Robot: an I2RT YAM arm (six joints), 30 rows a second.
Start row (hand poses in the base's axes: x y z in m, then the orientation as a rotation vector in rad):
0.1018 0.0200 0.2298 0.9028 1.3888 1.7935
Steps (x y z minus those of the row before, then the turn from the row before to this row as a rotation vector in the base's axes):
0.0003 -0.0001 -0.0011 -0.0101 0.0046 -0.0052
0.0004 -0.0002 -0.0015 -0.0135 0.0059 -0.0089
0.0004 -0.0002 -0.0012 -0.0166 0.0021 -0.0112
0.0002 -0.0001 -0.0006 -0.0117 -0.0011 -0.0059
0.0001 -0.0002 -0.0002 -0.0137 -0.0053 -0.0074
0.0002 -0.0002 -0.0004 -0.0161 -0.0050 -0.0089
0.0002 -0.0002 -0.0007 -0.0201 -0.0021 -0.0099
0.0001 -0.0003 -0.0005 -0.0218 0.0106 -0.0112
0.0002 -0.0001 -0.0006 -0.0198 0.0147 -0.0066
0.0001 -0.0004 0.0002 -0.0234 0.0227 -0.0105
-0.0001 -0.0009 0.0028 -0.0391 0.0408 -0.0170
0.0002 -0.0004 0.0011 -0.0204 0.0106 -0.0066
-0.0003 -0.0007 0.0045 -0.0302 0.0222 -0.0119
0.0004 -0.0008 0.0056 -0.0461 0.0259 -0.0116
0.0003 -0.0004 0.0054 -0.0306 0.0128 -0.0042
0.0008 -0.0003 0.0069 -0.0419 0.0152 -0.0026
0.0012 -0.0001 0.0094 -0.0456 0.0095 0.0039
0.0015 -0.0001 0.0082 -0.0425 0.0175 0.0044
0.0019 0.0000 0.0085 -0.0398 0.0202 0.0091
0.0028 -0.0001 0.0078 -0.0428 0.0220 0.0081
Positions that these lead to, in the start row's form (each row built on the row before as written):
0.1021 0.0199 0.2287 0.9050 1.3960 1.7801
0.1025 0.0197 0.2272 0.9087 1.4040 1.7607
0.1029 0.0195 0.2260 0.9082 1.4102 1.7378
0.1031 0.0194 0.2254 0.9041 1.4142 1.7237
0.1032 0.0192 0.2252 0.8957 1.4159 1.7078
0.1034 0.0190 0.2248 0.8871 1.4184 1.6887
0.1036 0.0188 0.2241 0.8796 1.4250 1.6648
0.1037 0.0185 0.2236 0.8839 1.4402 1.6356
0.1039 0.0184 0.2230 0.8903 1.4596 1.6104
0.1040 0.0180 0.2232 0.9042 1.4841 1.5772
0.1039 0.0171 0.2260 0.9293 1.5266 1.5206
0.1041 0.0167 0.2271 0.9312 1.5424 1.4950
0.1038 0.0160 0.2316 0.9409 1.5685 1.4537
0.1042 0.0152 0.2372 0.9439 1.6061 1.3966
0.1045 0.0148 0.2426 0.9395 1.6296 1.3619
0.1053 0.0145 0.2495 0.9291 1.6615 1.3168
0.1065 0.0144 0.2589 0.9070 1.6945 1.2737
0.1080 0.0143 0.2671 0.8922 1.7316 1.2314
0.1099 0.0143 0.2756 0.8770 1.7719 1.1935
0.1127 0.0142 0.2834 0.8618 1.8136 1.1510

